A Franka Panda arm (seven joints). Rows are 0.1 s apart.
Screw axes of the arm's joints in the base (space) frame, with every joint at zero. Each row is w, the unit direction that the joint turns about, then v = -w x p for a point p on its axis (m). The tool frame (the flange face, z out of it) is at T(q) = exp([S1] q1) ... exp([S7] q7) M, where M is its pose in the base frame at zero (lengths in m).
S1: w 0 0 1 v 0 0 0
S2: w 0 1 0 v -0.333 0 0
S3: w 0 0 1 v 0 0 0
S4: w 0 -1 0 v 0.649 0 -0.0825
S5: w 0 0 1 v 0 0 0
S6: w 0 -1 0 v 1.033 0 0
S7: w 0 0 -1 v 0 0.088 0
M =
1 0 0 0.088
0 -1 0 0
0 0 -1 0.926
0 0 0 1
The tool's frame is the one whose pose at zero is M.
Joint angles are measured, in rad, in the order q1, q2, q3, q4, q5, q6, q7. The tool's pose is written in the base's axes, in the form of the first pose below.
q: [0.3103, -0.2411, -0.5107, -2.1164, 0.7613, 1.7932, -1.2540]
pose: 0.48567, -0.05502, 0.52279, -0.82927, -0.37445, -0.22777, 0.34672
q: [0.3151, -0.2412, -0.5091, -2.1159, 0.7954, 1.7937, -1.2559]
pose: 0.48706, -0.05029, 0.52532, -0.82371, -0.37044, -0.23717, 0.35779
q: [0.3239, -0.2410, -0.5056, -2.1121, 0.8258, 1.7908, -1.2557]
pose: 0.48871, -0.04274, 0.52905, -0.81718, -0.36979, -0.24405, 0.36866
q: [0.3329, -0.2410, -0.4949, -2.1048, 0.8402, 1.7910, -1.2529]
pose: 0.49060, -0.03267, 0.53395, -0.81209, -0.37488, -0.24678, 0.37293
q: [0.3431, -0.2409, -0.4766, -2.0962, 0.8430, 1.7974, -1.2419]
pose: 0.49274, -0.01918, 0.53920, -0.80936, -0.38210, -0.24542, 0.37244
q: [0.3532, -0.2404, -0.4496, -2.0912, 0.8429, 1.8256, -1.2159]
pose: 0.49595, -0.00299, 0.54352, -0.81168, -0.38315, -0.24430, 0.36701
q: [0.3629, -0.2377, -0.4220, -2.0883, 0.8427, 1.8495, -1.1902]
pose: 0.49835, 0.01422, 0.54569, -0.81372, -0.38456, -0.24039, 0.36357
